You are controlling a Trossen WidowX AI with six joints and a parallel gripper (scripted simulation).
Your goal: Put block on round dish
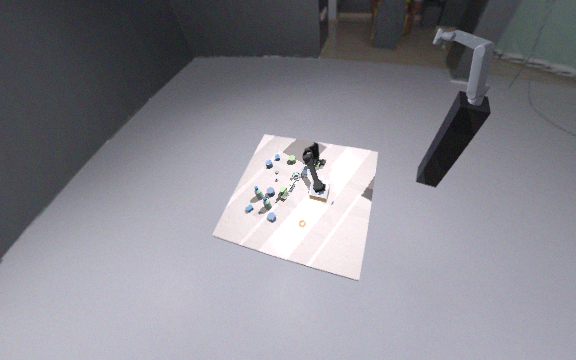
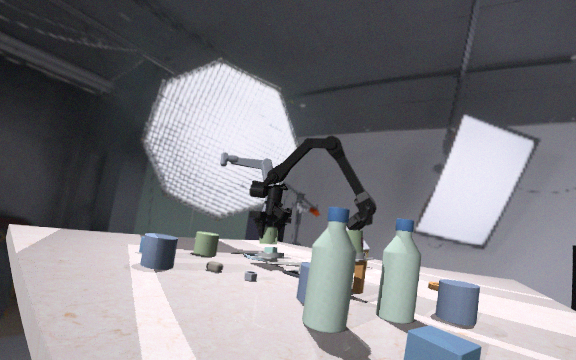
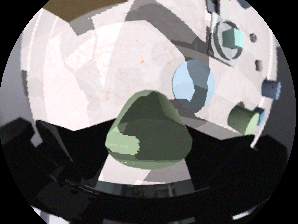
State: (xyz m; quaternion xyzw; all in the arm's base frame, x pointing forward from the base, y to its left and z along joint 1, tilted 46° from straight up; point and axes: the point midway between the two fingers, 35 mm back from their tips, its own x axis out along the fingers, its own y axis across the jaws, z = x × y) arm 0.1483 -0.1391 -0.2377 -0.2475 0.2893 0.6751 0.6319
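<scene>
Now: gripper tip 160 mm to the right of the pale teal block, 150 mm short of it and 20 mm above it. Also, from my gripper tip: flat grey balance 290 mm to the left, 160 mm ahead, 40 mm below; then pebble 360 mm ahead, 180 mm to the left, 50 mm below; then round light blue dish 90 mm ahead, 60 mm below, 50 mm to the left.
</scene>
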